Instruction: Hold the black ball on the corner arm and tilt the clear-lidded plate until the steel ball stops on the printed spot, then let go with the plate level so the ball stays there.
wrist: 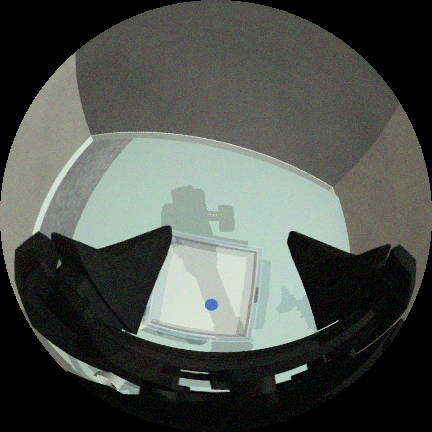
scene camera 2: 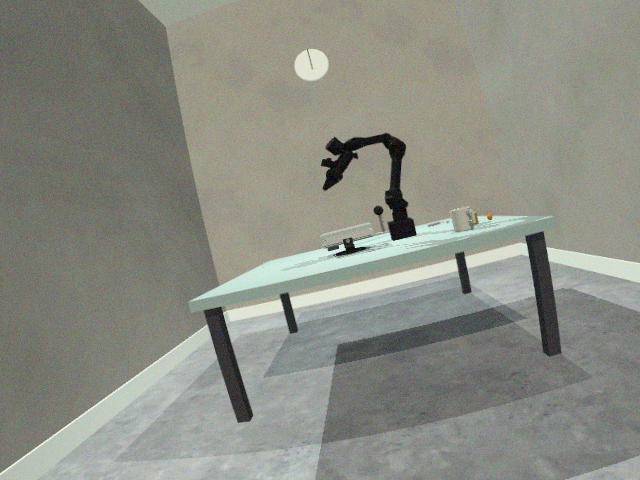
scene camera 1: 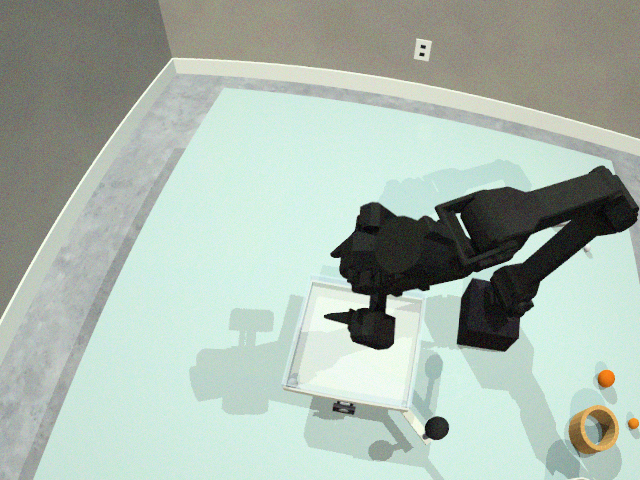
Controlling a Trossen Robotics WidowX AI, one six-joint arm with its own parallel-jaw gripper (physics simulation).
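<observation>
The clear-lidded plate (scene camera 1: 382,379) (scene camera 2: 338,237) (wrist: 185,300) stands on a dark pivot stand (scene camera 2: 351,251). The steel ball (scene camera 1: 293,378) appears faintly in the plate's lower-left corner in scene camera 1. The printed blue spot (wrist: 211,304) shows in the wrist view; the gripper hides it in scene camera 1. The corner arm (scene camera 1: 415,426) reaches out from the lower-right corner and bears the black ball (scene camera 1: 436,427) (scene camera 2: 378,210). My gripper (scene camera 1: 328,285) (scene camera 2: 324,187) (wrist: 232,235) is open and empty, high above the plate and away from the black ball.
The robot's base (scene camera 1: 486,330) (scene camera 2: 402,228) stands right of the plate. Farther right are a wooden ring (scene camera 1: 578,436), a larger orange ball (scene camera 1: 606,378) and a smaller orange ball (scene camera 1: 633,423). A white mug (scene camera 2: 459,219) stands right of the base in scene camera 2.
</observation>
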